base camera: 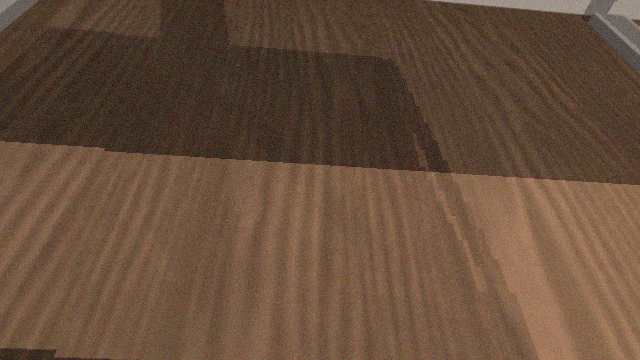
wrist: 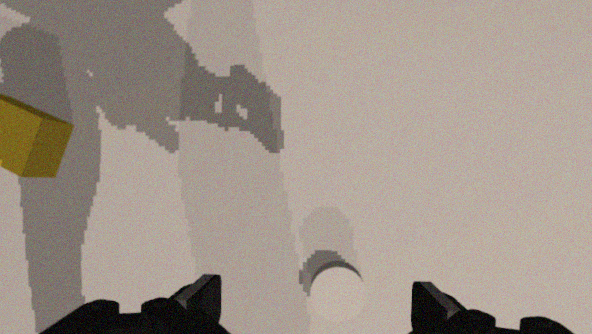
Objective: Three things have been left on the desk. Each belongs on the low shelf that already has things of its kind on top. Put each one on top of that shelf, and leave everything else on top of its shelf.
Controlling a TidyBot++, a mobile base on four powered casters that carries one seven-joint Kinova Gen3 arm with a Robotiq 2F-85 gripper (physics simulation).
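My gripper is open, with its two black fingertips wide apart at the bottom of the wrist view. A round, pale thing, nearly the colour of the desk top, shows between the fingertips, a little right of the midline; it looks like an upright cylinder seen from above. A yellow block lies at the left edge of the wrist view, left of the gripper, and is partly cut off. Both are on the pale desk top. The low shelves do not show clearly in either view.
Shadows of the arm and gripper fall across the left of the desk top in the wrist view. In the base camera view there is a wooden floor with large dark shadows, and grey legs or rails at the upper corners.
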